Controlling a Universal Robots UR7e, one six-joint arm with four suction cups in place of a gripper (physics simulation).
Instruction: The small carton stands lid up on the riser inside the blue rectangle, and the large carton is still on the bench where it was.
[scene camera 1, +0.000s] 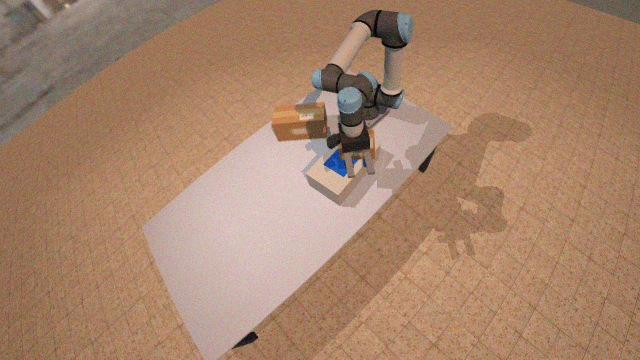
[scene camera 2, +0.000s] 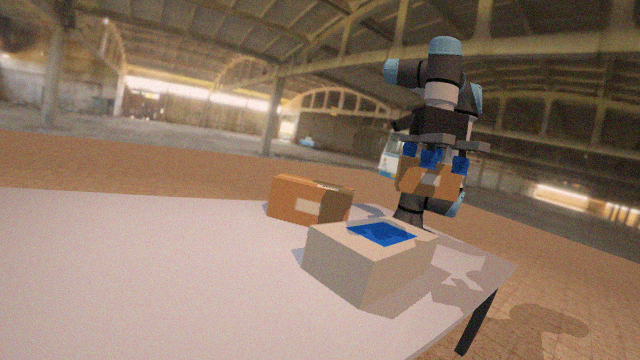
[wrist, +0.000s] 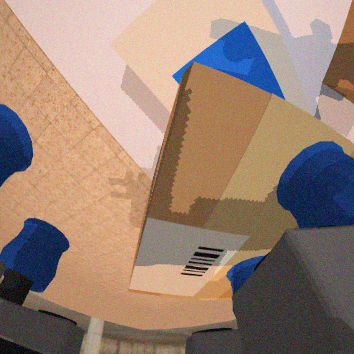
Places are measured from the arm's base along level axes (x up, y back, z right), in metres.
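Pixels of known places: hand at its tool point: (scene camera 2: 431, 167) (wrist: 142, 212); arm's base at its link origin: (scene camera 1: 367, 111).
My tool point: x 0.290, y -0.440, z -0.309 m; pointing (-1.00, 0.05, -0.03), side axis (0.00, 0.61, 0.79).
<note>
Ahead of a thing's pixels: the offset from my tool point to its top centre. Level surfaces: height alone.
The small carton {dz +0.030, dx +0.019, dy +0.042 m} (scene camera 1: 371, 138) (scene camera 2: 431, 181) (wrist: 220, 130) hangs lid up, slightly tilted in scene camera 2, from the blue suction cups of my gripper (scene camera 1: 355, 142) (scene camera 2: 436, 160), which is shut on it. The carton is in the air above and towards the arm side of the riser {dz +0.114, dx -0.201, dy +0.040 m} (scene camera 1: 320, 176) (scene camera 2: 335, 262) (wrist: 145, 37), apart from it. The blue rectangle {dz +0.114, dx -0.201, dy +0.040 m} (scene camera 1: 335, 163) (scene camera 2: 383, 234) (wrist: 250, 62) on the riser's top is partly covered by the carton in the wrist view. The large carton {dz +0.517, dx -0.166, dy +0.075 m} (scene camera 1: 298, 123) (scene camera 2: 302, 204) (wrist: 344, 65) stands on the bench beside the riser.
The pale bench {dx -0.321 m} (scene camera 1: 225, 250) (scene camera 2: 150, 270) (wrist: 55, 30) carries the riser and large carton. Its long edge runs close beside the riser. The arm's base stands at the bench end behind the held carton.
</note>
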